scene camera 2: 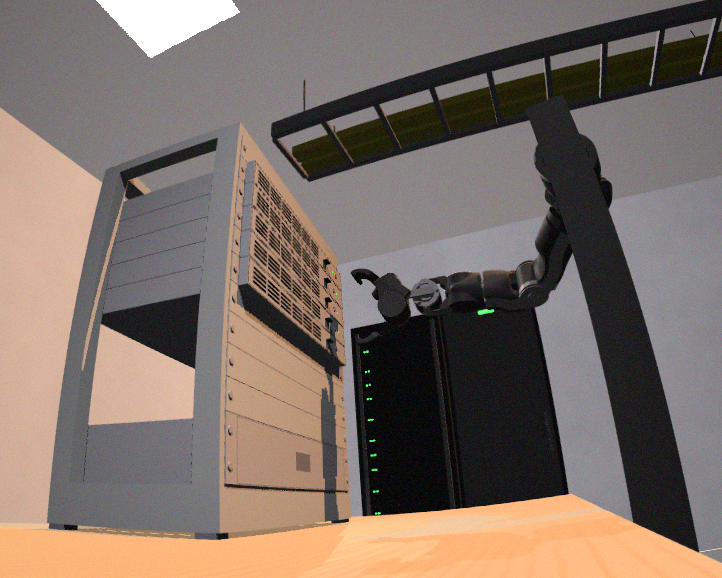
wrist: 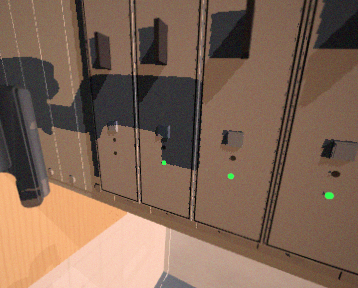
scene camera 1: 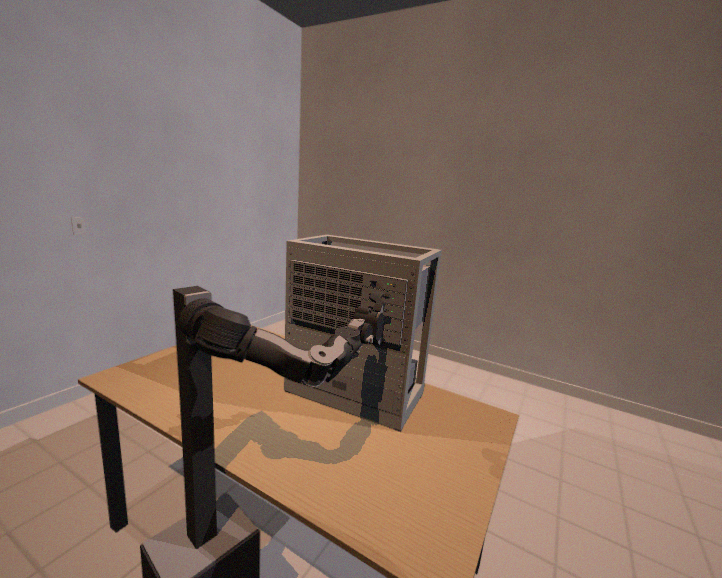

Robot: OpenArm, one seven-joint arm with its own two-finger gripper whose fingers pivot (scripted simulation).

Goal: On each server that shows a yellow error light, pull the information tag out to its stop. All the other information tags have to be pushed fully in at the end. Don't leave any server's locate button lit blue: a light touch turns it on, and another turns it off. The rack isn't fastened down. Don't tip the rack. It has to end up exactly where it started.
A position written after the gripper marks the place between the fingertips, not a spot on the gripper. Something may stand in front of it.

In view: the gripper (scene camera 2: 356, 310).
The gripper shows as well in scene camera 1 (scene camera 1: 380, 317).
